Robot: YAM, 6 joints.
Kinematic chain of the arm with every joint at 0, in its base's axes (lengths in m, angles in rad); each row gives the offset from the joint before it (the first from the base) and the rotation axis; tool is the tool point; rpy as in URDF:
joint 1: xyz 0 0 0.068 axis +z
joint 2: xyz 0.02 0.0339 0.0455 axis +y
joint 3: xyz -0.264 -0.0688 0 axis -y
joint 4: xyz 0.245 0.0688 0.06 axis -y
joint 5: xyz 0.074 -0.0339 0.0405 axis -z
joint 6: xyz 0.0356 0 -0.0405 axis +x
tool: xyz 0 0 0 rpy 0 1.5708 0
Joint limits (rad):
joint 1: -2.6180..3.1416
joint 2: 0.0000..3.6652
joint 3: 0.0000..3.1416
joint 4: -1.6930..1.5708
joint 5: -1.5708..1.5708
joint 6: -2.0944..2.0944
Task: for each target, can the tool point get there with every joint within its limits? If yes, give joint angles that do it. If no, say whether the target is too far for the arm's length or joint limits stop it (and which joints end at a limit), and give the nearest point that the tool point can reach.
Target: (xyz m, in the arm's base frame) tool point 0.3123 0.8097 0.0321
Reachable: no: too far | nearest point 0.2314 0.5999 0.0537 | short by 0.226 m
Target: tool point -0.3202 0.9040 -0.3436
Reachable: no: too far | nearest point -0.1946 0.5493 -0.1604 | short by 0.419 m
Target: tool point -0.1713 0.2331 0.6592
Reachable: yes | joints 2.2054 2.0257 2.6942 0.9185 0.0060 -1.0107
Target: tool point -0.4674 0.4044 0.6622
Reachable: no: too far | nearest point -0.3639 0.3148 0.5366 | short by 0.186 m
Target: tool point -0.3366 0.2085 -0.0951
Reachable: yes | joints 2.5404 2.7069 1.4429 -0.2606 -0.5450 0.9085
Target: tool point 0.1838 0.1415 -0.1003
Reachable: yes | joints 0.6378 2.7310 0.5245 1.2956 -0.1200 -0.4380
